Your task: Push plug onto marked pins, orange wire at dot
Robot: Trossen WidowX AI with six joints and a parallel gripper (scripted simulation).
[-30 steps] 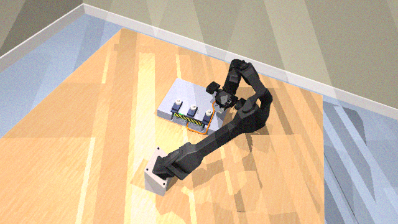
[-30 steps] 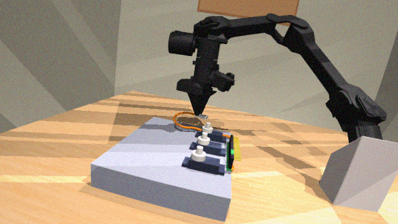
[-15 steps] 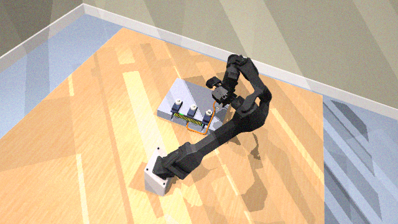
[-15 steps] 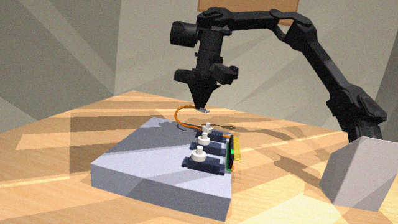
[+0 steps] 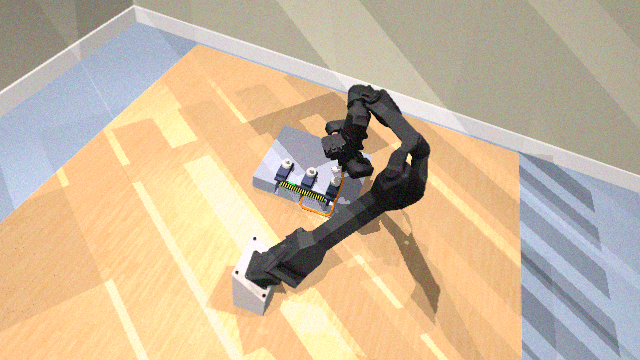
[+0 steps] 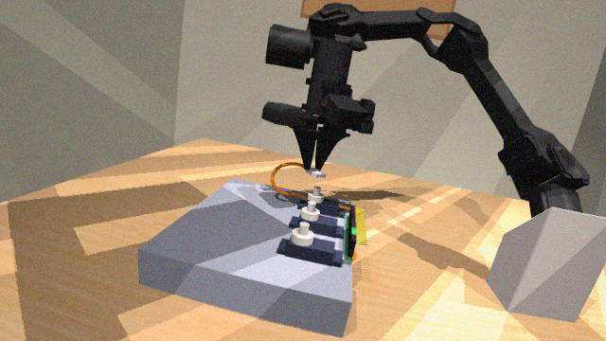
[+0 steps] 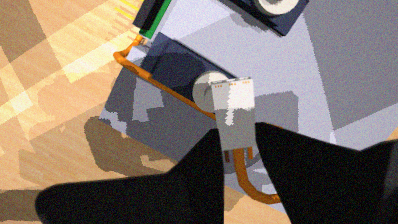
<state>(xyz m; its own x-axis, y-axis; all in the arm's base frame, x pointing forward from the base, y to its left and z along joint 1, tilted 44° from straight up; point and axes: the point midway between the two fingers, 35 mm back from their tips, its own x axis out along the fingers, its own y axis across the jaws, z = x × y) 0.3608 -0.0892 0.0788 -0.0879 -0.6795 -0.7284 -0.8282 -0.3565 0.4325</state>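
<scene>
My gripper tip is now 12 cm to the right of the dark dot, 7 cm past it and 4 cm above it. The rest, counted from my gripper tip: grey holder: 9 cm below, 9 cm ahead, 7 cm to the left; then green band: 12 cm to the left, 7 cm behind, 4 cm below.
</scene>
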